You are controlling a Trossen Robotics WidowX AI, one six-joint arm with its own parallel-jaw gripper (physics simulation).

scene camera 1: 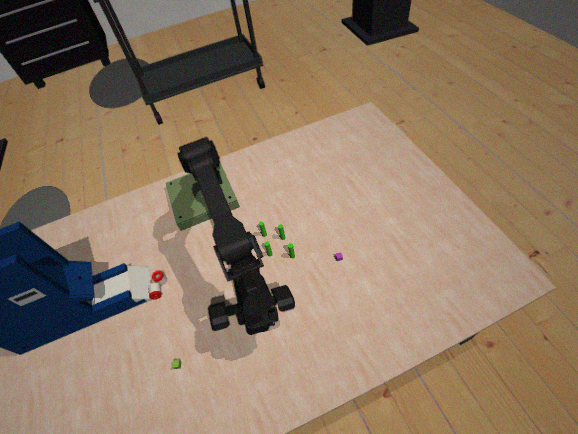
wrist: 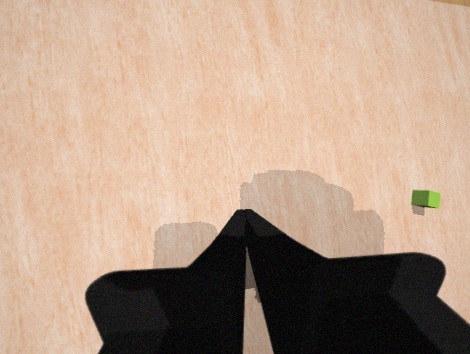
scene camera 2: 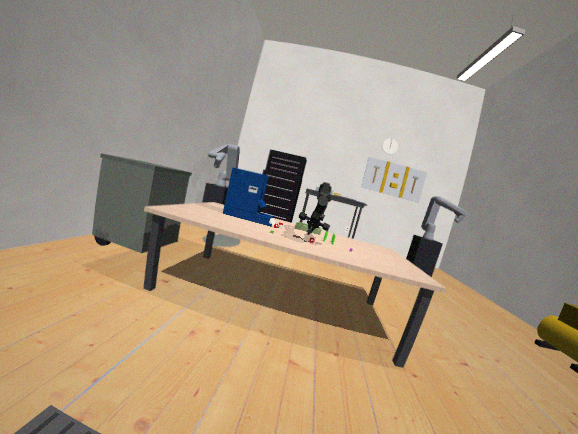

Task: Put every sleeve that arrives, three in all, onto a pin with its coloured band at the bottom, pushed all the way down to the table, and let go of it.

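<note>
My gripper [scene camera 1: 256, 315] [scene camera 2: 310, 233] [wrist: 243, 216] is shut and empty, its fingertips meeting low over the table. One sleeve [scene camera 2: 311, 240] shows its red end by the fingertips in scene camera 2; the arm hides it in scene camera 1, and it does not show in the wrist view. A second sleeve [scene camera 1: 155, 290] [scene camera 2: 276, 226], white with a red end, lies at the chute's mouth. A third sleeve [scene camera 1: 158, 276] shows a red ring face beside it. Four upright green pins [scene camera 1: 281, 232] [scene camera 2: 333, 239] stand right of the arm with no sleeve visible on them.
The blue dispenser [scene camera 1: 30, 300] [scene camera 2: 245, 195] with its white chute [scene camera 1: 117, 286] stands at the left. A small lime cube [scene camera 1: 176, 363] [wrist: 426, 199] and a purple cube [scene camera 1: 339, 256] [scene camera 2: 351, 249] lie on the table [scene camera 1: 400, 200]. The green base plate [scene camera 1: 182, 212] is under the arm.
</note>
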